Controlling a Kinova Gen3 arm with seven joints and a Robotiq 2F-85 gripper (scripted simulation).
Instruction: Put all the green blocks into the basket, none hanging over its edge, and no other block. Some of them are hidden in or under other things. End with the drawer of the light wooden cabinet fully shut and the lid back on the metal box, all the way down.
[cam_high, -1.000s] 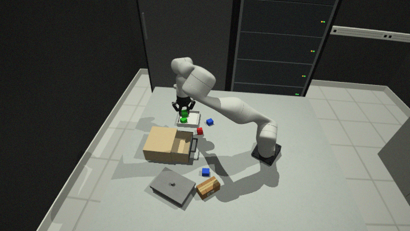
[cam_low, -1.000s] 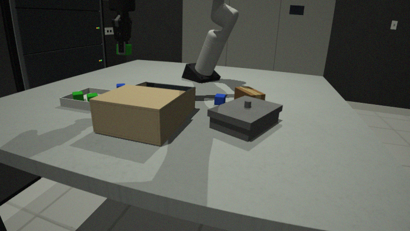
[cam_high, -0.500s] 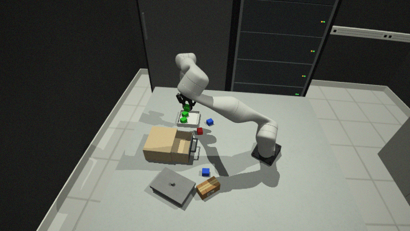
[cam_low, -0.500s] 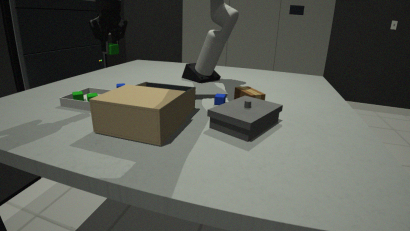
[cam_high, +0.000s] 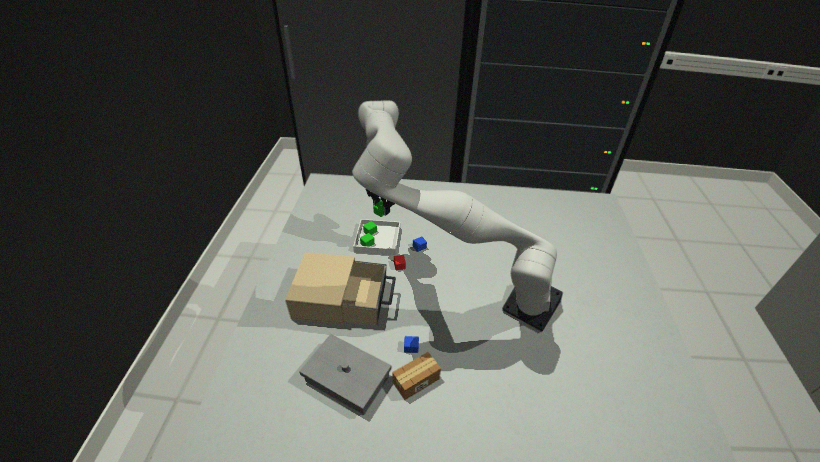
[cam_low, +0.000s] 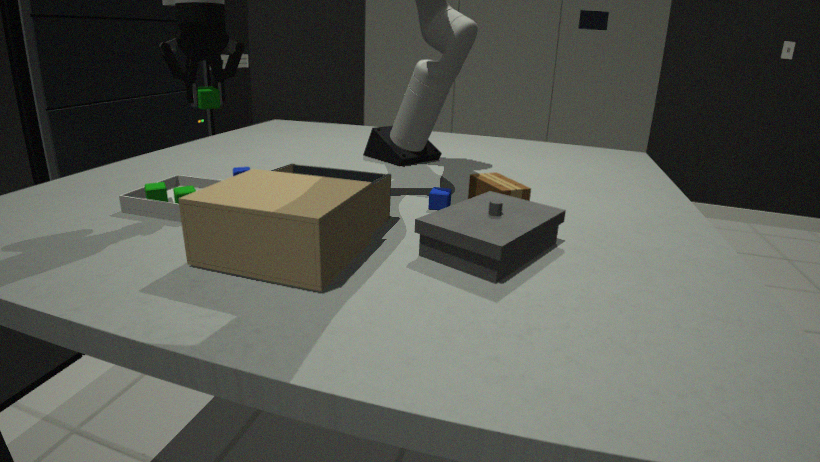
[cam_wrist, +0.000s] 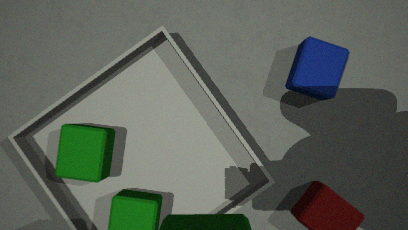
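Now: hand 30 mm short of the basket, 50 mm to the left of it and 180 mm above it. Also, from my hand: light wooden cabinet 60 mm ahead, 240 mm to the left, 150 mm below; then cabinet drawer 10 mm behind, 230 mm to the left, 150 mm below; then red block 70 mm behind, 60 mm to the left, 170 mm below.
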